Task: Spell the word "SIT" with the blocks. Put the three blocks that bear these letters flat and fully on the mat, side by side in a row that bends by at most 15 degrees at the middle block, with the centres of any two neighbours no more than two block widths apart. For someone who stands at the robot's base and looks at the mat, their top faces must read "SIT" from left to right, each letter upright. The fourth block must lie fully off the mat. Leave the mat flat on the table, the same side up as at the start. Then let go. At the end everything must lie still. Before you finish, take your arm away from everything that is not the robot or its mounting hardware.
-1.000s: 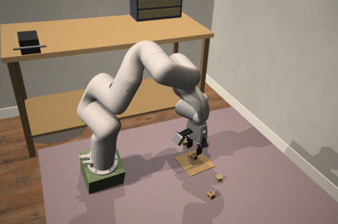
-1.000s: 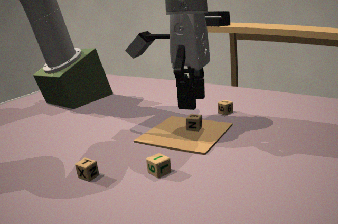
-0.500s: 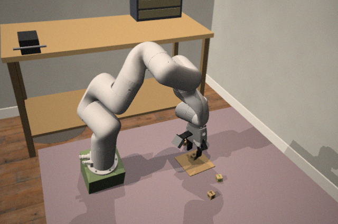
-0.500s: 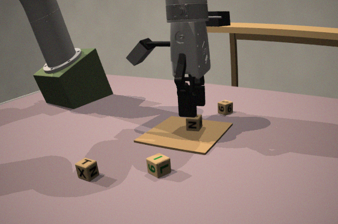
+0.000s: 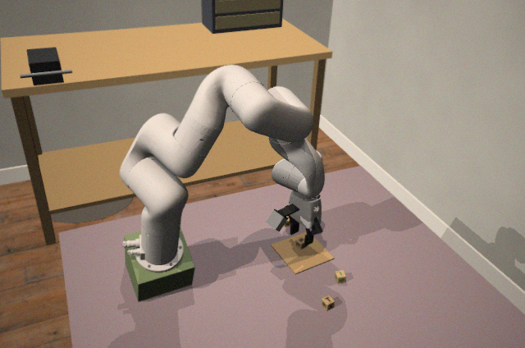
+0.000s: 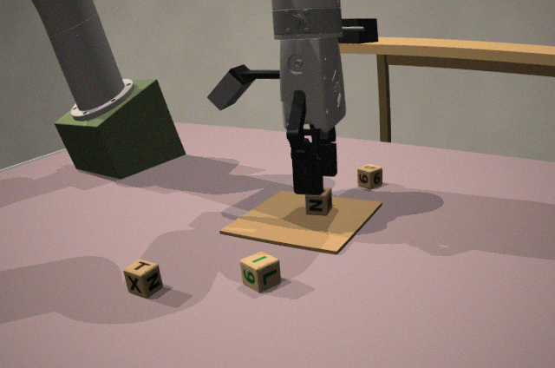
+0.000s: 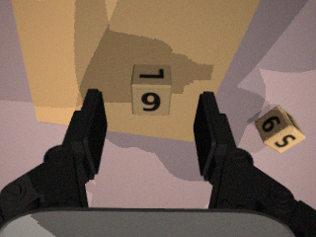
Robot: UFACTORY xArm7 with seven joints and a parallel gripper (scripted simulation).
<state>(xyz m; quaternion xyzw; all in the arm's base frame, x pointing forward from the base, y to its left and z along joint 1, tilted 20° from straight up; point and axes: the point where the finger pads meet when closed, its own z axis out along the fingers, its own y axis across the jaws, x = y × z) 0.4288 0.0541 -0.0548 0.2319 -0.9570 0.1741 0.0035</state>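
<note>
Right now my hand is 20 mm to the left of the tan mat and 50 mm above it. From my hand the other things lie so: wooden block (240 mm to the right, 40 mm below).
</note>
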